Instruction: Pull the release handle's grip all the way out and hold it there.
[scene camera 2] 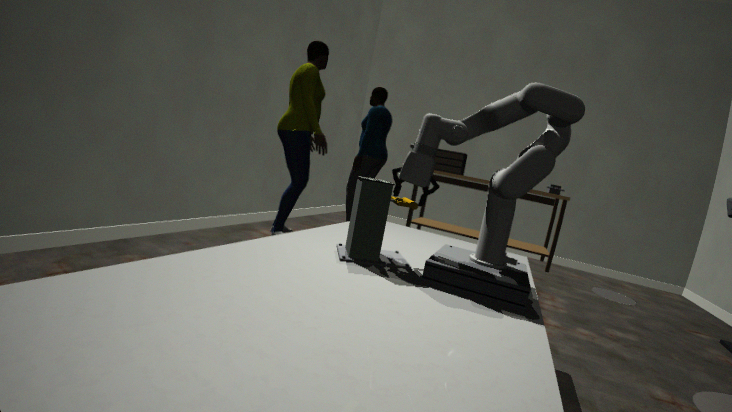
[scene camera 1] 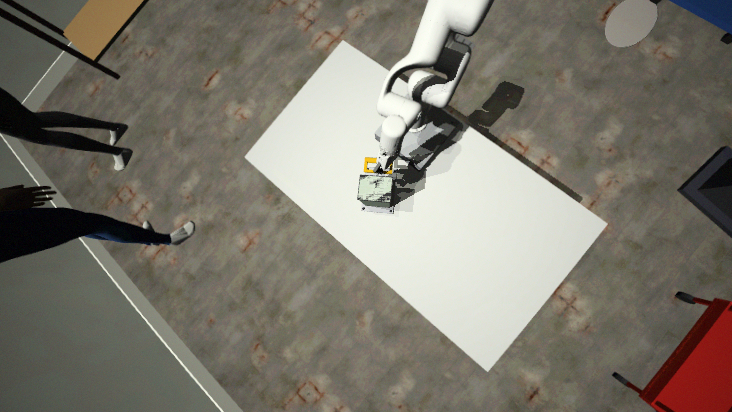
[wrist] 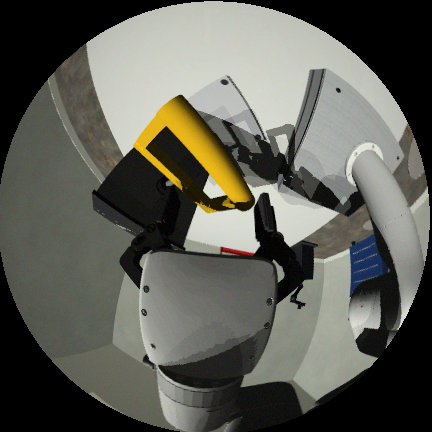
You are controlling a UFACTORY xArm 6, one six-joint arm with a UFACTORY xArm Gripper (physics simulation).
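Observation:
The release handle's yellow grip (scene camera 1: pixel 366 165) (scene camera 2: pixel 404 201) (wrist: pixel 211 152) is a frame with a thick front bar, on the arm-facing side of the grey-green upright housing (scene camera 1: pixel 375 190) (scene camera 2: pixel 366 220) (wrist: pixel 122 182). A gap shows between front bar and housing. My gripper (scene camera 1: pixel 381 170) (scene camera 2: pixel 409 199) (wrist: pixel 216 196) is open. In the wrist view one finger is on the housing side of the grip, over the frame's rear edge, and the other is beyond the front bar near its lower end. Whether either finger touches the grip cannot be told. The arm hides part of the grip from above.
The housing's base plate (scene camera 2: pixel 342 252) (wrist: pixel 216 95) is bolted to the white table (scene camera 1: pixel 461 245) (scene camera 2: pixel 230 332). The arm's base (scene camera 2: pixel 473 281) (wrist: pixel 345 120) stands close by on the grip side. Two people (scene camera 2: pixel 302 107) (scene camera 2: pixel 376 130) stand beyond the table, near a workbench (scene camera 2: pixel 461 230).

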